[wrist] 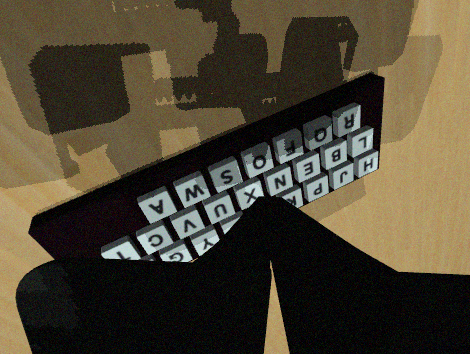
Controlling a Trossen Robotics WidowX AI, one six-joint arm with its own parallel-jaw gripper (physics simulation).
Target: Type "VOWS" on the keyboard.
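Places are measured from the arm's base along level axes (x ahead, y left, z up), in millimetres.
Where they show: gripper, between the fingertips: (268, 208).
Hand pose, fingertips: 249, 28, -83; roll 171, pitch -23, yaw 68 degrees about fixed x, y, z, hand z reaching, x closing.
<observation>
After its pixels a point has its place, as x, y, z.
A black keyboard (85, 220) @(250, -46, -137) with pale lettered keys lies slanted across the wrist view, its letters upside down. The O key (259, 161) @(266, 43, -132), W key (194, 191) @(263, 6, -132) and S key (226, 176) @(264, 24, -131) show in the top row, and the V key (187, 225) @(280, -7, -131) in the middle row. My gripper (268, 208) @(249, 28, -83) is shut and empty. Its dark tips show just below the X key (249, 196) @(284, 31, -131) and hide part of the bottom row. Whether the tips touch a key cannot be told.
The keyboard rests on a light wood table (425, 210) @(426, 182, -148). Dark shadows of the arm fall on the table beyond the keyboard and over some top-row keys. The gripper's fingers hide the keyboard's near left corner.
</observation>
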